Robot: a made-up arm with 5 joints. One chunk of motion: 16 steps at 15 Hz.
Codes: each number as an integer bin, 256 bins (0 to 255) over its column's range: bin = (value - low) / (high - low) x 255, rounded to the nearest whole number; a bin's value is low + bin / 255 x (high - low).
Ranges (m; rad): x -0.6..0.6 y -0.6..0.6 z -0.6..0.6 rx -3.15..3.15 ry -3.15..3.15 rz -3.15..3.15
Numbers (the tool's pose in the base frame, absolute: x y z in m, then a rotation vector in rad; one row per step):
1: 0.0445 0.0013 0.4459 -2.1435 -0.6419 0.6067
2: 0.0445 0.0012 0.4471 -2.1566 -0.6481 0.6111
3: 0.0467 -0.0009 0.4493 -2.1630 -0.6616 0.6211
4: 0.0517 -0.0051 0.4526 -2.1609 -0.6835 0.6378
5: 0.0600 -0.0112 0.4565 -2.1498 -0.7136 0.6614
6: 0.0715 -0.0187 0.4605 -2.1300 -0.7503 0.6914
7: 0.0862 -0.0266 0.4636 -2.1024 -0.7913 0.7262
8: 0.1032 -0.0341 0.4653 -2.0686 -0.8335 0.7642
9: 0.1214 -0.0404 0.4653 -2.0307 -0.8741 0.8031
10: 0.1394 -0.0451 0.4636 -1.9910 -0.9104 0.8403
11: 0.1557 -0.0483 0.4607 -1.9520 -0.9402 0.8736
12: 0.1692 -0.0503 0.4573 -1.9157 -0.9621 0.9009
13: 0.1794 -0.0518 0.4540 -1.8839 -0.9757 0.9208
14: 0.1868 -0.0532 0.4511 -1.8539 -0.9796 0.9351
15: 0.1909 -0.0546 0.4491 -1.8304 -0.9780 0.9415
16: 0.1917 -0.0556 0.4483 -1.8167 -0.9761 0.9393
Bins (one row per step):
1: 137 128 222 41 102 152
2: 137 128 223 40 101 152
3: 137 127 223 40 101 153
4: 138 126 224 40 100 153
5: 140 125 225 40 99 154
6: 143 124 225 41 97 155
7: 146 122 226 42 95 157
8: 149 120 226 44 94 158
9: 153 119 226 45 92 160
10: 157 118 226 47 91 162
11: 161 117 225 48 89 163
12: 163 117 225 50 89 164
13: 166 116 224 51 88 165
14: 167 116 223 52 88 165
15: 168 116 223 53 88 166
16: 168 116 223 54 88 166

